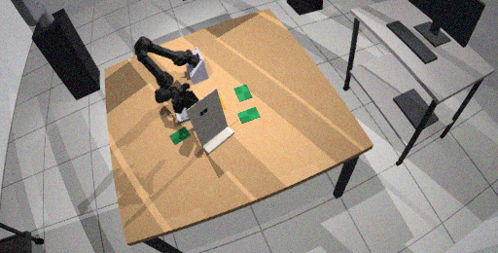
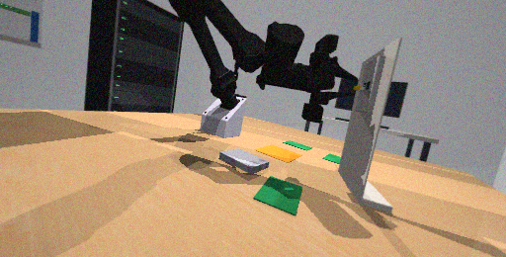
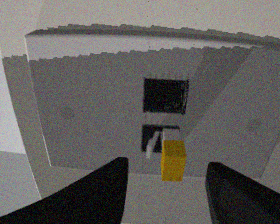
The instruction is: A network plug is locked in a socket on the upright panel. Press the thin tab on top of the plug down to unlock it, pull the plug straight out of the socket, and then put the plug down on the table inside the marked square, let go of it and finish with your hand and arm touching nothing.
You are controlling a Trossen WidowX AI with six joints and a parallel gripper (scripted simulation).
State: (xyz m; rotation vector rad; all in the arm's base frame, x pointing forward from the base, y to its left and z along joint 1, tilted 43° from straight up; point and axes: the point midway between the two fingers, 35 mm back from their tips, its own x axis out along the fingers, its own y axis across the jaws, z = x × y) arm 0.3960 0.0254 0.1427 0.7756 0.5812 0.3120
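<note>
Right now the network plug is 2 cm ahead of my gripper tip. Also, from my gripper tip: grey upright panel (9 cm below, 4 cm ahead, 1 cm to the left); green patch (23 cm below, 21 cm to the left, 3 cm behind); orange marked square (23 cm below, 18 cm behind, 6 cm to the left).
</note>
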